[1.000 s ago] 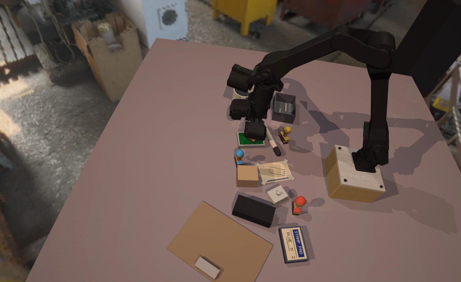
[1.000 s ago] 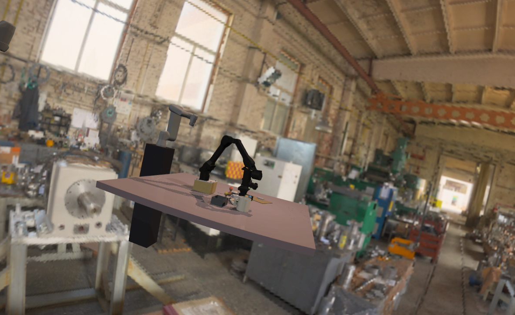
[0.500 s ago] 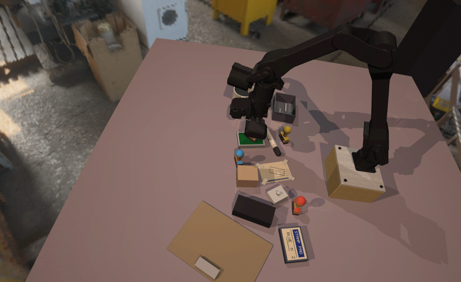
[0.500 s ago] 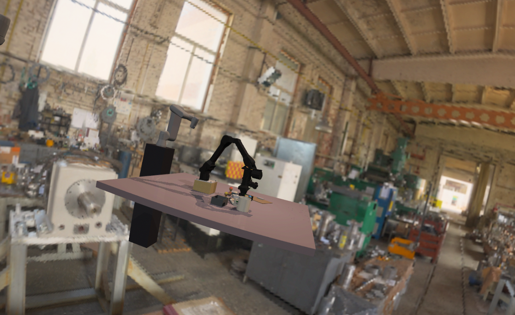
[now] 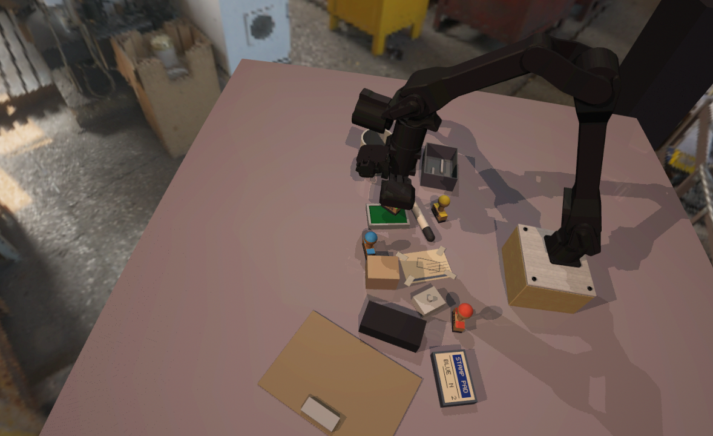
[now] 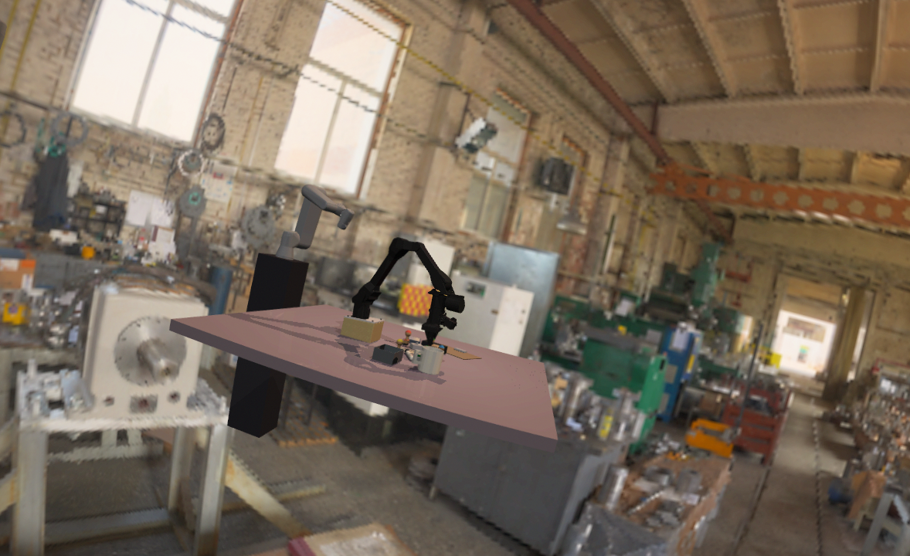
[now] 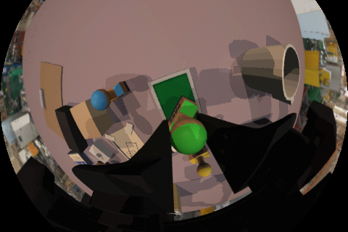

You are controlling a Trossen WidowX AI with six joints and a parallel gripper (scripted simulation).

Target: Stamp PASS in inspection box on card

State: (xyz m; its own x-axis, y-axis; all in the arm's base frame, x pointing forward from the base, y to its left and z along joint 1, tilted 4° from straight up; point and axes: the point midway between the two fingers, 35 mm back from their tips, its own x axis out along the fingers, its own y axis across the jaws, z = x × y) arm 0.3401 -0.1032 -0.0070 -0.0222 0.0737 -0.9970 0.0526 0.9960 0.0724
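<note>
The taped paper card is 110 mm to the left of my gripper tip, 90 mm behind it and 70 mm below it. Also, from my gripper tip: green ink pad: 60 mm below; green-knobbed PASS stamp: 10 mm below; marker: 80 mm behind, 60 mm below, 10 mm to the left.
</note>
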